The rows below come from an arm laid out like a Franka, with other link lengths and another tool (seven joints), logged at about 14 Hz.
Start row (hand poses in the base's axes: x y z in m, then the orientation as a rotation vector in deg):
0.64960 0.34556 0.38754 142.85 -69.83 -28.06
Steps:
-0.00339 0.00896 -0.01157 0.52 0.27 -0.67
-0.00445 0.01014 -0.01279 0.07 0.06 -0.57
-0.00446 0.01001 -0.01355 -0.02 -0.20 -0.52
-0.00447 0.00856 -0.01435 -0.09 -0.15 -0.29
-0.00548 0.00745 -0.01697 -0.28 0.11 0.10
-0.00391 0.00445 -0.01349 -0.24 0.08 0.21
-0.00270 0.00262 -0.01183 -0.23 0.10 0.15
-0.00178 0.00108 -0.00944 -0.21 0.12 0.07
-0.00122 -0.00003 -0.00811 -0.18 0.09 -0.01
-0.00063 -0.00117 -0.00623 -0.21 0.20 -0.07
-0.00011 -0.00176 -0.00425 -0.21 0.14 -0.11
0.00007 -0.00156 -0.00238 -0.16 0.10 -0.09
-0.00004 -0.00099 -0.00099 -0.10 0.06 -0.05
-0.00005 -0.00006 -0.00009 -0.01 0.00 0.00
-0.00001 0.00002 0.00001 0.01 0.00 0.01
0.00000 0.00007 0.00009 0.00 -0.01 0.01
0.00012 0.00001 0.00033 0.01 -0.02 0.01
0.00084 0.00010 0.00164 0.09 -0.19 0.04
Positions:
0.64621 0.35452 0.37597 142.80 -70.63 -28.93
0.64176 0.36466 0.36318 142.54 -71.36 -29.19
0.63730 0.37467 0.34963 142.37 -72.11 -29.07
0.63283 0.38323 0.33528 142.23 -72.54 -28.90
0.62735 0.39068 0.31831 141.99 -72.35 -28.79
0.62344 0.39513 0.30482 141.86 -72.03 -28.65
0.62074 0.39775 0.29299 141.69 -71.79 -28.56
0.61896 0.39883 0.28355 141.49 -71.64 -28.53
0.61774 0.39880 0.27544 141.29 -71.61 -28.50
0.61711 0.39763 0.26921 140.97 -71.61 -28.60
0.61700 0.39587 0.26496 140.66 -71.69 -28.64
0.61707 0.39431 0.26258 140.43 -71.76 -28.66
0.61703 0.39332 0.26159 140.29 -71.80 -28.67
0.61698 0.39326 0.26150 140.28 -71.80 -28.66
0.61697 0.39328 0.26151 140.29 -71.79 -28.66
0.61697 0.39335 0.26160 140.30 -71.78 -28.65
0.61709 0.39336 0.26193 140.32 -71.78 -28.63
0.61793 0.39346 0.26357 140.52 -71.81 -28.46

